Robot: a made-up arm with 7 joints. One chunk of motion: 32 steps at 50 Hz.
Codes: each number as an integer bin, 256 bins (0 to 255) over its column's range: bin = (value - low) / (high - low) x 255, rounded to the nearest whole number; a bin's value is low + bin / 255 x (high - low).
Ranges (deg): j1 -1.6..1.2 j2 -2.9..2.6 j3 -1.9..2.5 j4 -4.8..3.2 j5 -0.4..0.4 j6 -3.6..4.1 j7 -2..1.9
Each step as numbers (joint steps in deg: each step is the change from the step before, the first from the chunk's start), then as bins.
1 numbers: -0.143 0.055 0.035 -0.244 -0.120 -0.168 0.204
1 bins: 133 137 112 145 89 114 144
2 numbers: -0.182 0.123 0.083 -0.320 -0.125 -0.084 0.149
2 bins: 129 140 115 143 88 116 141
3 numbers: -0.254 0.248 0.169 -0.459 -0.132 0.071 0.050
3 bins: 123 146 120 138 85 122 134
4 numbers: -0.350 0.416 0.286 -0.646 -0.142 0.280 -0.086
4 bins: 114 154 127 132 82 128 125
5 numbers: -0.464 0.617 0.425 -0.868 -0.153 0.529 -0.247
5 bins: 103 163 135 125 79 137 115
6 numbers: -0.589 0.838 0.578 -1.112 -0.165 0.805 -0.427
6 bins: 92 173 144 118 75 146 103
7 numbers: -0.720 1.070 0.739 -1.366 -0.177 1.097 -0.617
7 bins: 80 184 153 109 71 156 90
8 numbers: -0.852 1.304 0.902 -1.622 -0.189 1.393 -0.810
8 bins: 68 195 162 101 67 165 78
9 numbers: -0.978 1.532 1.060 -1.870 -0.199 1.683 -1.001
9 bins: 57 205 172 93 64 175 65
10 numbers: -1.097 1.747 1.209 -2.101 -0.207 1.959 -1.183
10 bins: 46 215 180 86 62 184 53
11 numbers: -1.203 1.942 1.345 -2.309 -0.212 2.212 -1.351
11 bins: 36 224 188 79 60 192 42
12 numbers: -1.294 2.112 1.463 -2.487 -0.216 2.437 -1.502
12 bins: 28 232 195 74 59 200 33
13 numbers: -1.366 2.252 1.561 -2.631 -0.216 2.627 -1.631
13 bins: 21 239 201 69 59 206 24
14 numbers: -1.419 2.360 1.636 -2.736 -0.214 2.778 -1.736
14 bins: 16 244 205 66 59 211 17
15 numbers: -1.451 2.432 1.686 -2.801 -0.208 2.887 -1.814
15 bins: 14 247 208 64 61 215 12
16 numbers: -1.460 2.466 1.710 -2.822 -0.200 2.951 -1.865
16 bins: 13 249 209 63 64 217 9
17 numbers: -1.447 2.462 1.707 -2.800 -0.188 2.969 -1.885
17 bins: 14 249 209 64 68 218 8
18 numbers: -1.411 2.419 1.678 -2.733 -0.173 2.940 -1.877
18 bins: 17 247 207 66 72 217 8
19 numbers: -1.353 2.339 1.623 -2.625 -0.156 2.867 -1.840
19 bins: 22 243 204 69 78 214 10
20 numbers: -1.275 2.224 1.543 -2.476 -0.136 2.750 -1.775
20 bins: 30 238 200 74 84 210 15
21 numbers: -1.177 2.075 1.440 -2.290 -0.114 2.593 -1.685
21 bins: 39 231 194 80 91 205 21
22 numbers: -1.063 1.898 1.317 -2.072 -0.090 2.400 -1.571
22 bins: 49 222 186 87 99 199 28
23 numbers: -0.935 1.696 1.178 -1.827 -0.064 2.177 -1.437
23 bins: 61 213 178 95 107 191 37
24 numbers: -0.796 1.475 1.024 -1.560 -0.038 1.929 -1.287
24 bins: 73 203 169 103 115 183 47
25 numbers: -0.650 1.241 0.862 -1.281 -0.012 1.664 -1.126
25 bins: 87 192 160 112 124 174 57
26 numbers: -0.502 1.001 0.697 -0.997 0.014 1.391 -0.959
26 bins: 100 181 151 121 132 165 68
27 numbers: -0.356 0.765 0.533 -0.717 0.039 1.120 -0.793
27 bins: 113 170 141 130 140 156 79
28 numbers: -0.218 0.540 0.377 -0.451 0.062 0.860 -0.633
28 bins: 126 159 132 139 147 148 89
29 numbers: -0.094 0.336 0.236 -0.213 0.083 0.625 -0.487
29 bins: 137 150 124 146 154 140 99
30 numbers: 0.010 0.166 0.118 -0.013 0.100 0.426 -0.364
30 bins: 147 142 117 153 159 133 107
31 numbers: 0.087 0.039 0.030 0.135 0.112 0.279 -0.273
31 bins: 154 136 112 157 163 128 113
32 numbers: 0.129 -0.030 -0.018 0.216 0.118 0.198 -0.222
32 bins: 157 133 109 160 165 126 116
